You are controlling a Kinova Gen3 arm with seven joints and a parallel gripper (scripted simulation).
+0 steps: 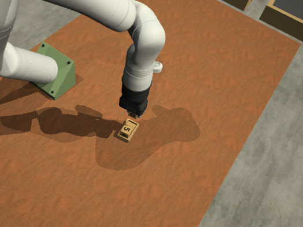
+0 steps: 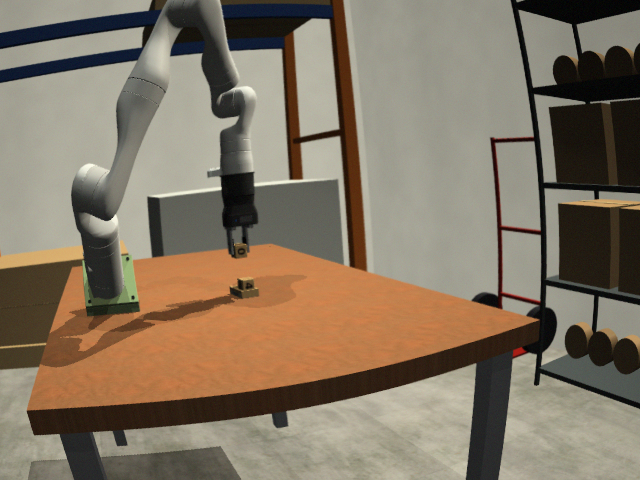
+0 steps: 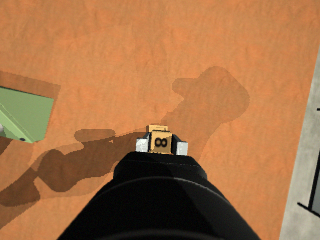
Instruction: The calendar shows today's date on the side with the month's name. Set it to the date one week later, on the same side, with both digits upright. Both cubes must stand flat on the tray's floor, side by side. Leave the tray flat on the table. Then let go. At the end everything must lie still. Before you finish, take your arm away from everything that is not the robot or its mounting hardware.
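The wooden calendar tray lies 1 cm behind my hand, 2 cm to the right of it and 10 cm below it.
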